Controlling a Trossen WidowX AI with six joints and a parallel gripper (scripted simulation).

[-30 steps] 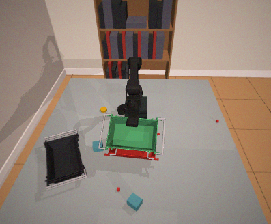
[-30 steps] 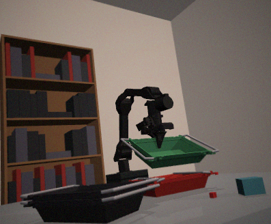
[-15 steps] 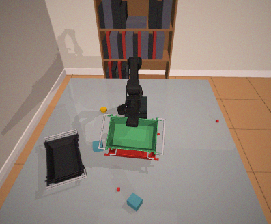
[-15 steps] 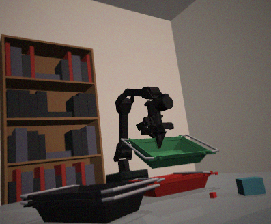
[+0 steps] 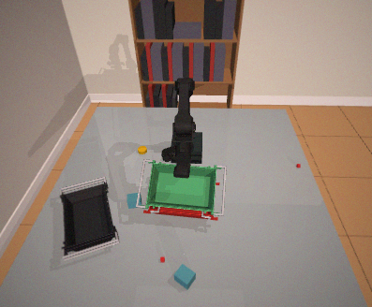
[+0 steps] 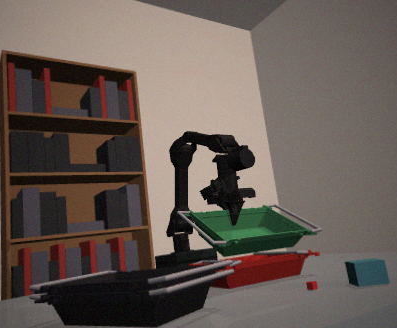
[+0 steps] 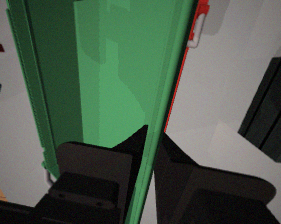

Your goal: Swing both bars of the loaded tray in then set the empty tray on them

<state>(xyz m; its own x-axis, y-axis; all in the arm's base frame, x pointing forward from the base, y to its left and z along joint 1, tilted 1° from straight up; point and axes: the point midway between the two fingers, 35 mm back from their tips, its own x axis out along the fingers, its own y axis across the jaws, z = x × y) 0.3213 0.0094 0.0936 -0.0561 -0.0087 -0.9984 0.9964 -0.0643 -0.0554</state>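
The green tray is 80 mm ahead of my gripper tip, 10 mm to the right of it and 10 mm below it. Also, from my gripper tip: yellow disc: 300 mm behind, 260 mm to the right, 150 mm below.
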